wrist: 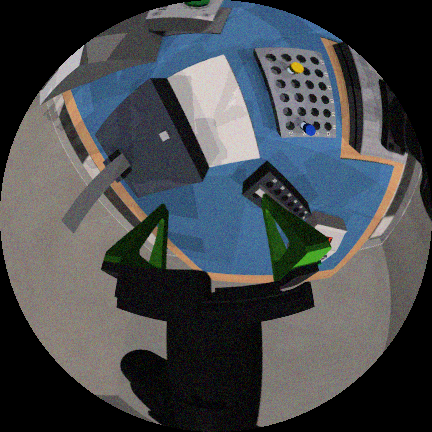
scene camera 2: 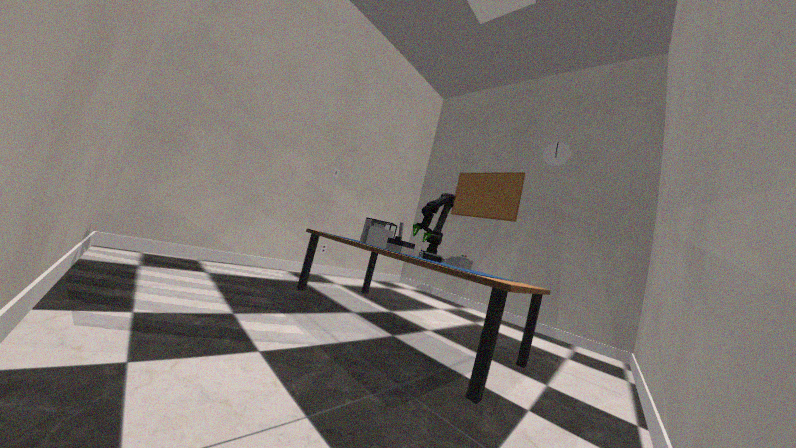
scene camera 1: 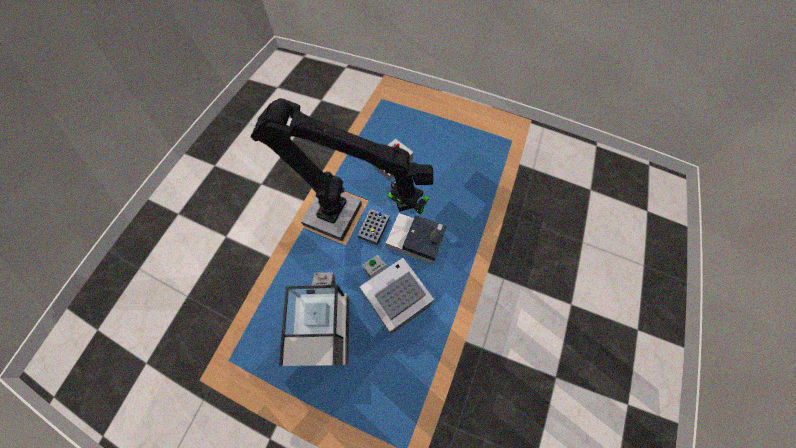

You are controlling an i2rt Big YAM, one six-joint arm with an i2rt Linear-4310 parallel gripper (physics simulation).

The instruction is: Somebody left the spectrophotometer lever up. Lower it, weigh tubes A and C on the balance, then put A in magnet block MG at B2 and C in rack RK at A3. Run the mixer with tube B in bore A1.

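Where they show: gripper, fingertip midpoint: [wrist: 212, 202] [scene camera 2: 418, 239] [scene camera 1: 410, 208]; arm's base, origin of the base link: [scene camera 1: 331, 208].
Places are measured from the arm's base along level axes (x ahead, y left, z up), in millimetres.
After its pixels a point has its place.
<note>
The spectrophotometer [scene camera 1: 421, 236] @(z 44, x 390, y 4 mm) [wrist: 150, 145] @(z 44, x 378, y 15 mm) is a dark and white box; its grey lever [scene camera 1: 438, 230] @(z 156, x 446, y 1 mm) [scene camera 2: 401, 230] @(z 111, x 440, y 19 mm) [wrist: 95, 192] @(z 112, x 430, y 16 mm) stands up. My gripper [scene camera 1: 409, 201] @(z 84, x 314, y 82 mm) [scene camera 2: 421, 233] @(z 84, x 314, y 82 mm) [wrist: 212, 202] @(z 84, x 314, y 82 mm) is open and empty, above the table beside the spectrophotometer. The grey rack [scene camera 1: 364, 232] @(z -6, x 169, y -45 mm) [wrist: 285, 114] @(z -18, x 219, y 32 mm) holds a yellow-capped tube [scene camera 1: 372, 229] @(z 19, x 200, y -30 mm) [wrist: 297, 67] @(z 19, x 199, y -30 mm) and a blue-capped tube [scene camera 1: 379, 214] @(z 18, x 199, y 41 mm) [wrist: 310, 129] @(z 19, x 199, y 45 mm); their letters are not readable. A dark block with wells [wrist: 255, 184] @(z 0, x 280, y 129 mm) lies beyond my right finger. The balance [scene camera 1: 308, 350] @(z 168, x 218, y -516 mm) has a glass chamber. The mixer [scene camera 1: 375, 303] @(z 99, x 337, y -301 mm) is white with a grey grid of bores.
A green-button box [scene camera 1: 373, 264] @(z 37, x 265, y -164 mm) stands beside the mixer, and a small grey box [scene camera 1: 323, 278] @(z 37, x 117, y -282 mm) beside the balance. A white panel with a red display [wrist: 336, 239] @(z 12, x 88, y 299 mm) stands past the dark block, partly behind the arm in scene camera 1. My arm's base is beside the rack.
</note>
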